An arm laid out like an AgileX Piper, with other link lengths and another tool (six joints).
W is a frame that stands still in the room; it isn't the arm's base.
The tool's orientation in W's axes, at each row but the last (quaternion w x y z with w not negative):
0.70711, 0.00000, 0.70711, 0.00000
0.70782, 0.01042, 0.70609, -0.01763
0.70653, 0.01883, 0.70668, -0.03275
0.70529, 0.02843, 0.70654, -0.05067
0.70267, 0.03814, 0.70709, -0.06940
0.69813, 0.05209, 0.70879, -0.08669
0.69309, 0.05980, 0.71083, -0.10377
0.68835, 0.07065, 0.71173, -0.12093
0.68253, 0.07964, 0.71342, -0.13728
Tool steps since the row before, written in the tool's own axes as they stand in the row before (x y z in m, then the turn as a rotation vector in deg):
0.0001, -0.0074, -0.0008, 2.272, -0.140, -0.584
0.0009, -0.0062, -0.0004, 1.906, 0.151, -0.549
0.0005, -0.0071, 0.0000, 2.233, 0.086, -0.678
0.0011, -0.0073, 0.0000, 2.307, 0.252, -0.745
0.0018, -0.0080, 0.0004, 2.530, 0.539, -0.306
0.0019, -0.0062, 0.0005, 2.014, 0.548, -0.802
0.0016, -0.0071, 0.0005, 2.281, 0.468, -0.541
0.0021, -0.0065, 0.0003, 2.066, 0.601, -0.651
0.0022, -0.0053, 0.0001, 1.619, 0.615, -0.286
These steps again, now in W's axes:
-0.0008, -0.0074, -0.0001, -0.584, -0.140, -2.272
-0.0006, -0.0062, -0.0008, -0.538, 0.153, -1.909
-0.0005, -0.0071, -0.0004, -0.672, 0.091, -2.235
-0.0008, -0.0073, -0.0009, -0.720, 0.261, -2.314
-0.0008, -0.0080, -0.0014, -0.245, 0.468, -2.551
-0.0008, -0.0063, -0.0016, -0.720, 0.599, -2.031
-0.0012, -0.0071, -0.0011, -0.492, 0.445, -2.297
-0.0015, -0.0065, -0.0016, -0.554, 0.617, -2.090
-0.0016, -0.0052, -0.0017, -0.177, 0.552, -1.657

